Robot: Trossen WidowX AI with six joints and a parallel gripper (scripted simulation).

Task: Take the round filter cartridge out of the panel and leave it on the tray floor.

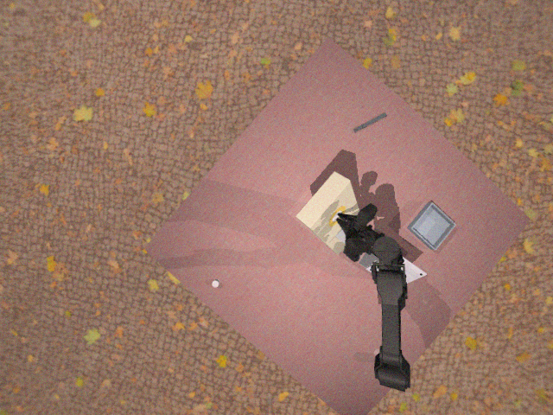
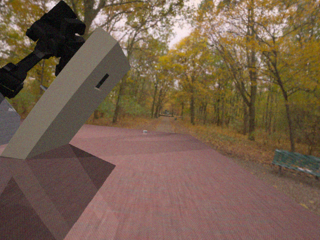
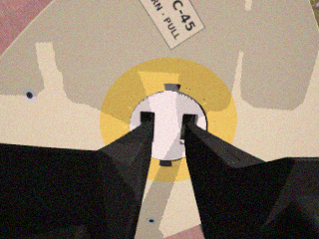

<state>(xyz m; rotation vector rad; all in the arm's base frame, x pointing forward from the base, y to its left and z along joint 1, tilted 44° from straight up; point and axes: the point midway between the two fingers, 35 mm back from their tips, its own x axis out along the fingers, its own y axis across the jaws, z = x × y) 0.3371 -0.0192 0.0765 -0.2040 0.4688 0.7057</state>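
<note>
Now: the white round filter cartridge 10 mm ahead of my gripper tip and 10 mm below it. The rest, counted from my gripper tip: small white peg: 90 mm ahead, 560 mm to the left, 250 mm below; grey tray: 380 mm behind, 330 mm to the right, 250 mm below; service panel: 30 mm behind, 80 mm below.
</note>
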